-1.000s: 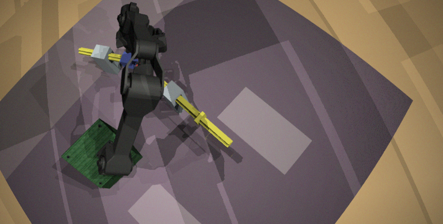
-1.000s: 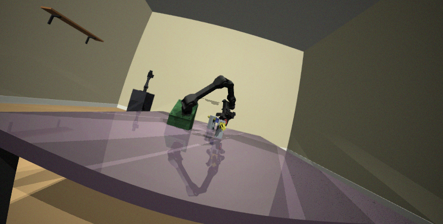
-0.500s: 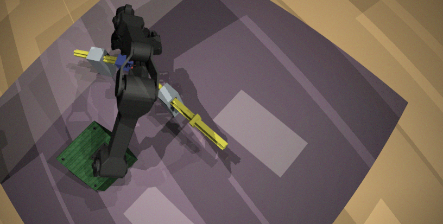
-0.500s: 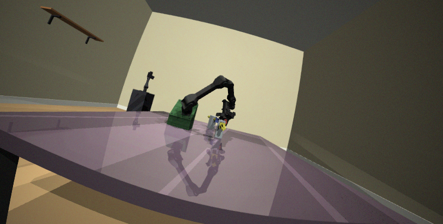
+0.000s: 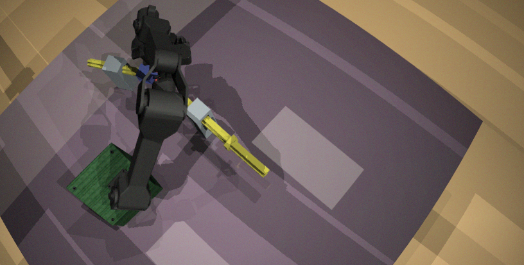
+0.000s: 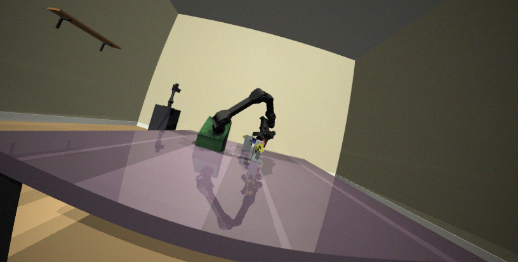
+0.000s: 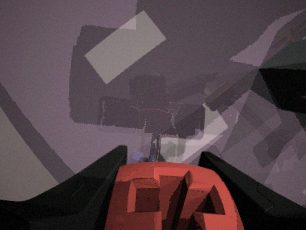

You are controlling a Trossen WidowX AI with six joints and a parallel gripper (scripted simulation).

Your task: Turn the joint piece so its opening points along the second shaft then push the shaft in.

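The red joint piece lies 2 cm behind my gripper tip, 2 cm to the left of it and 3 cm above it.
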